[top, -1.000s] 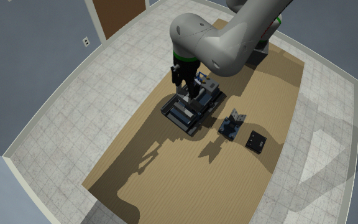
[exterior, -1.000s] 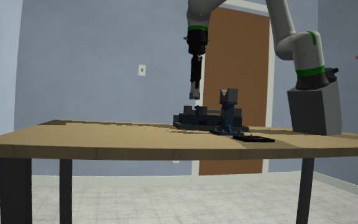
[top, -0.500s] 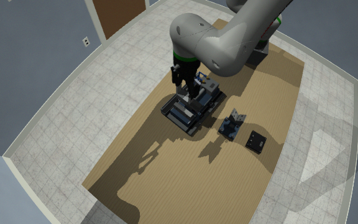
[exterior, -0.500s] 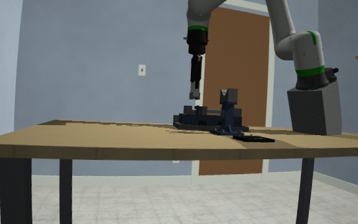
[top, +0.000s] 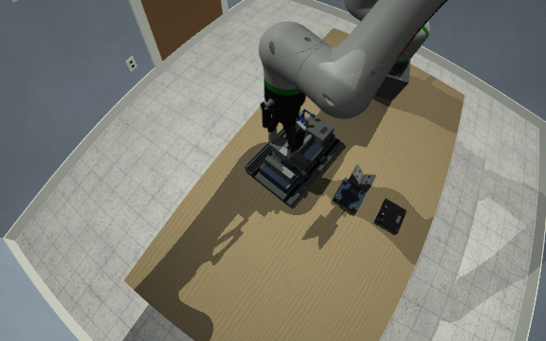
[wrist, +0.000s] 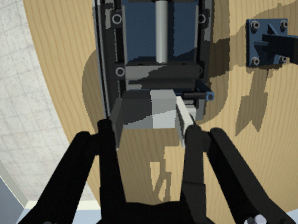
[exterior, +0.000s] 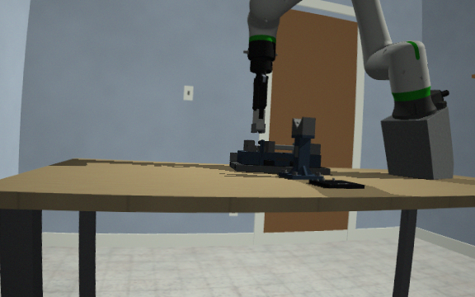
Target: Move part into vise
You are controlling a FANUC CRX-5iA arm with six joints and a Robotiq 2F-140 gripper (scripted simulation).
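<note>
Now: the moving jaw 80 mm below my hand, 30 mm behind it and 20 mm to the left of it. Round my hand: air cylinder rod (80 mm below, 80 mm behind, 30 mm to the left); then part (30 mm below); then work stop rod (70 mm to the left, 70 mm below, 10 mm ahead).
</note>
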